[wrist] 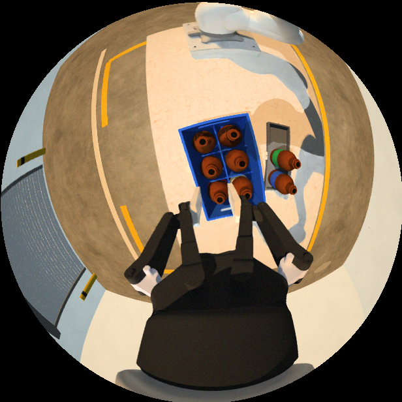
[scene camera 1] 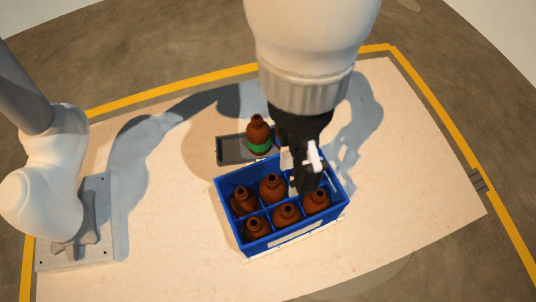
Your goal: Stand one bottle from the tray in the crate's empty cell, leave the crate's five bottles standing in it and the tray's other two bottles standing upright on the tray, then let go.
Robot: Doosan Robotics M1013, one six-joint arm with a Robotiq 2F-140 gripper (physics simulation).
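Frame: origin at the arm's base, x ahead, y left, z up, level; centimetres.
Seen in the pictures: gripper, fingertip midpoint: point(scene camera 1: 292, 179); arm's base, origin of the base link: point(scene camera 1: 74, 222).
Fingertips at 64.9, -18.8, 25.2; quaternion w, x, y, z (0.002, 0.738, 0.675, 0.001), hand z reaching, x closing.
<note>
Offsets run from my fingertips to a thing's top centre, as dx, dy, dz. "*": to the spot under its first point. Level surfaces: height alone.
The blue crate {* -9.7, +12.1, -18.8} point(scene camera 1: 235, 181) point(wrist: 256, 160) holds six brown bottles, one per cell, in the wrist view. In the scene view, five of them show and the gripper hides the back right cell. The grey tray {* -7.7, +28.8, -31.1} point(scene camera 1: 231, 150) point(wrist: 278, 133) holds two upright brown bottles, one with a green band {+1.4, +27.1, -15.7} point(scene camera 1: 258, 135) point(wrist: 285, 159) and one with a blue band {* +6.6, +23.7, -23.6} point(scene camera 1: 278, 136) point(wrist: 282, 182). In the scene view, the blue-banded one is mostly hidden. My gripper point(scene camera 1: 303, 186) point(wrist: 214, 193) is partly open and empty, over the crate's end farthest from the robot base.
The robot base plate point(scene camera 1: 107, 220) point(wrist: 195, 46) stands on the pale table top {dz -31.7} point(scene camera 1: 410, 150) point(wrist: 175, 90), at the left in the scene view. The tray lies close beside the crate's long back side. The arm hangs above the tray's right end in the scene view.
</note>
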